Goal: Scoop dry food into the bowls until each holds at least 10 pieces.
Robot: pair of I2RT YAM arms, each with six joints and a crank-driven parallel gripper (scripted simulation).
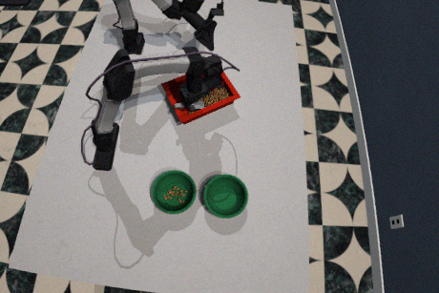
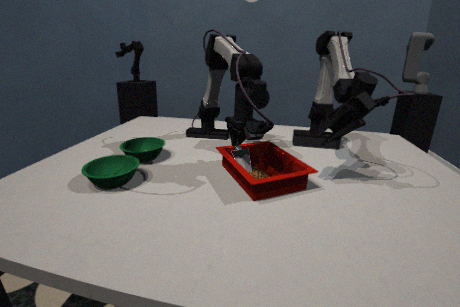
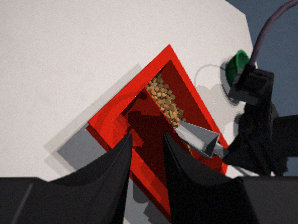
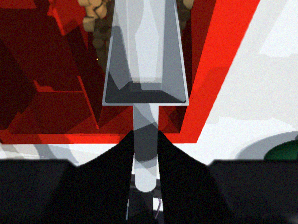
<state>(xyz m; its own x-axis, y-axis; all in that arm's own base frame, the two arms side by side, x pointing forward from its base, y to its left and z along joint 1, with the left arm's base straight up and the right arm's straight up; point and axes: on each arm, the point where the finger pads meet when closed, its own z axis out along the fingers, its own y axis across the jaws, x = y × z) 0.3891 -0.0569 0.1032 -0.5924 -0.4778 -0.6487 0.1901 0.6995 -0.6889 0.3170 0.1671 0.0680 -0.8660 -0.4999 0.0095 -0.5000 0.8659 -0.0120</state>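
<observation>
My right gripper is now 30 mm short of the grey scoop, 30 mm above it and 20 mm to the right of it. Also, from my right hand: red box (90 mm to the left, 50 mm ahead, 40 mm below).
</observation>
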